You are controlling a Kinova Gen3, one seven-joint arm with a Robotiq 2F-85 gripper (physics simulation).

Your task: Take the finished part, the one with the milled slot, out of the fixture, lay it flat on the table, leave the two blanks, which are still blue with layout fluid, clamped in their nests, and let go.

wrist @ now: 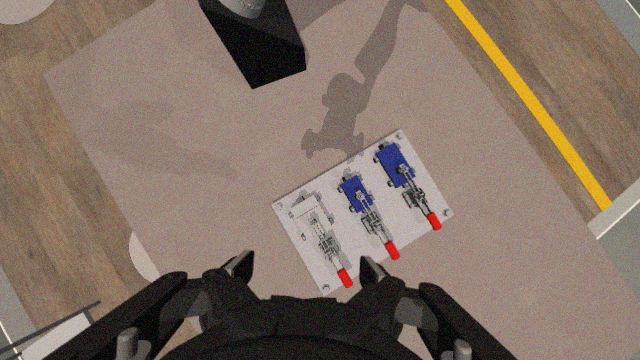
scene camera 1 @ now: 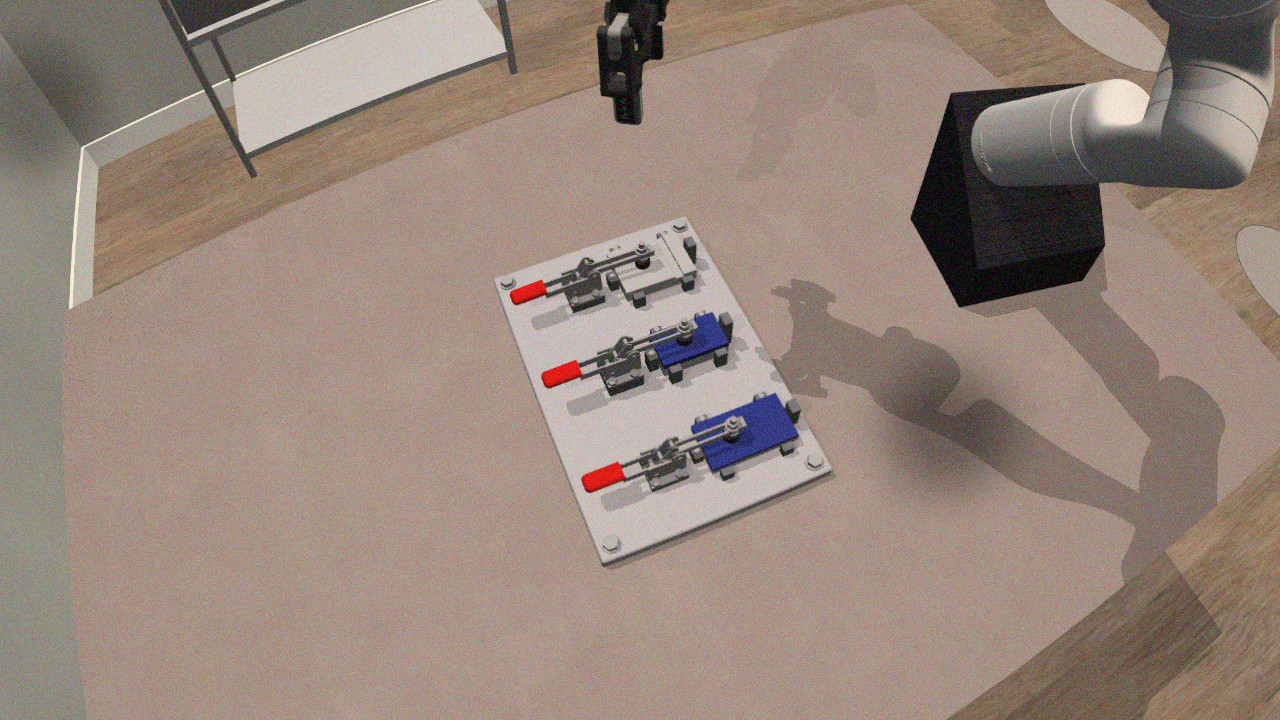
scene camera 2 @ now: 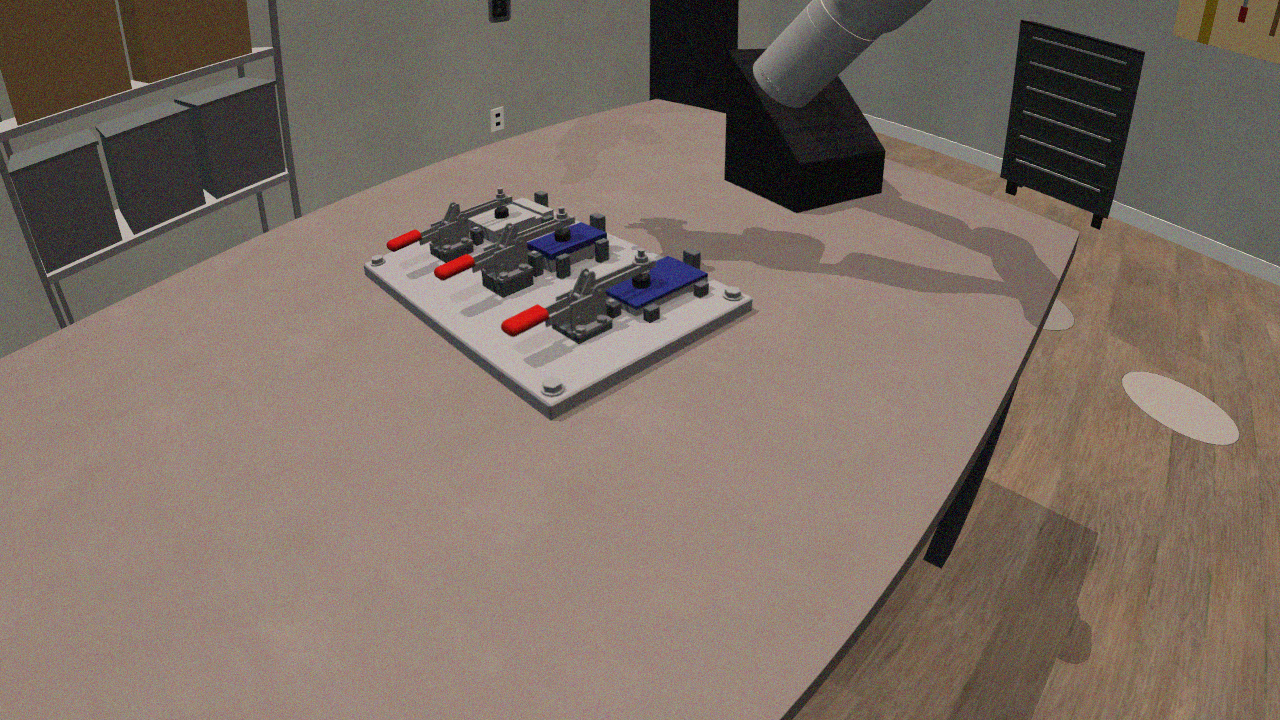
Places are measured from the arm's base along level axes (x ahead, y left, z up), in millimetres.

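Pixels of known places: gripper, fingertip midpoint: [wrist: 307, 265] [scene camera 1: 641, 87] [scene camera 2: 500, 17]; arm's base, link origin: [scene camera 1: 1005, 145] [scene camera 2: 781, 81].
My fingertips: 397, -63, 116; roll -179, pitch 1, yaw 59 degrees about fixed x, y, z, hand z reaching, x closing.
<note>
Ahead of a thing's pixels: the offset from my fingertips to its top centre, as dx, dy, dz. Level surfaces: height alone.
The finished part {-5, -2, -239} [scene camera 1: 637, 283] [scene camera 2: 529, 207] [wrist: 306, 208] is a bare, pale plate with a slot across it. It lies in the end nest of the fixture plate [scene camera 1: 689, 505] [scene camera 2: 572, 376] [wrist: 370, 171], under a toggle clamp with its arm down. Two blue blanks lie in the other nests, the smaller blank {-5, +108, -234} [scene camera 1: 708, 336] [scene camera 2: 581, 238] [wrist: 349, 190] in the middle and the larger blank {-20, +217, -244} [scene camera 1: 762, 424] [scene camera 2: 675, 275] [wrist: 389, 159] at the other end, each under a lowered clamp arm. My gripper [scene camera 1: 628, 116] [wrist: 307, 265] is open and empty, high above the table; it does not show in scene camera 2.
Red clamp handles {+106, +3, -203} [scene camera 1: 528, 291] [scene camera 2: 403, 240] [wrist: 345, 278] stick out on one side of the fixture. Small dark locating blocks surround each nest. The black robot base [scene camera 1: 1029, 214] [scene camera 2: 805, 161] [wrist: 270, 50] stands on the table {dz -275} [scene camera 1: 313, 447] [scene camera 2: 358, 537] [wrist: 200, 215] beyond the nests' side.
</note>
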